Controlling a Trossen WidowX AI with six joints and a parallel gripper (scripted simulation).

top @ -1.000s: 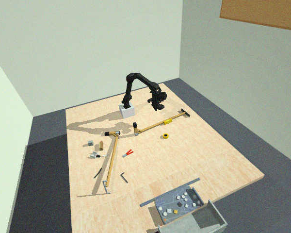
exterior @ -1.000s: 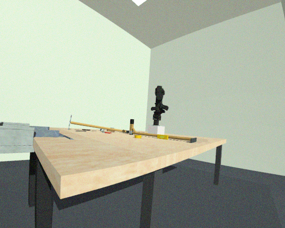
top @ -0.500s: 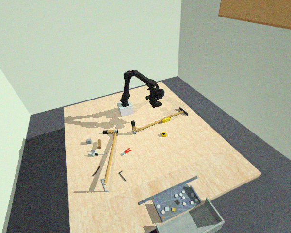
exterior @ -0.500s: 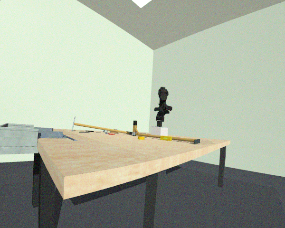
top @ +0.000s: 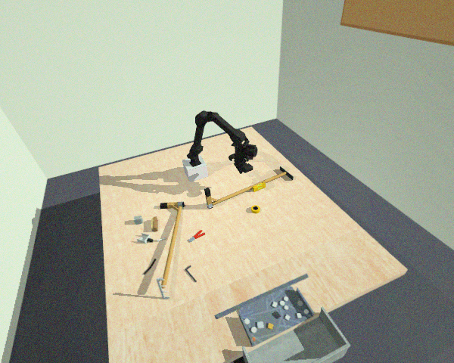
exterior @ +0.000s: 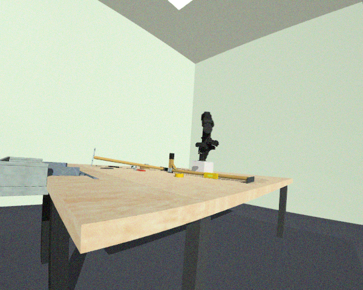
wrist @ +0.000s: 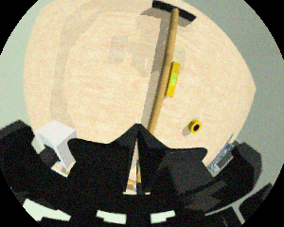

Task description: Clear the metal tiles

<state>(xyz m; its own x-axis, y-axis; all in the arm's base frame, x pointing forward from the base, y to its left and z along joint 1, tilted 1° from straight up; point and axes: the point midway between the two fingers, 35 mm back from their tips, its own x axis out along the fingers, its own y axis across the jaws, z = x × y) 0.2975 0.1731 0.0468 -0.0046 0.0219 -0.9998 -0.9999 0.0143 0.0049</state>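
Right now the long scraper is 50 mm below my gripper tip, 50 mm ahead of it and 20 mm to the left of it. Round my gripper tip: yellow spirit level: 90 mm below, 80 mm to the left, 80 mm ahead; then yellow tape roll: 220 mm ahead, 110 mm below, 50 mm to the right; then wooden block: 590 mm to the right, 100 mm below, 20 mm behind.
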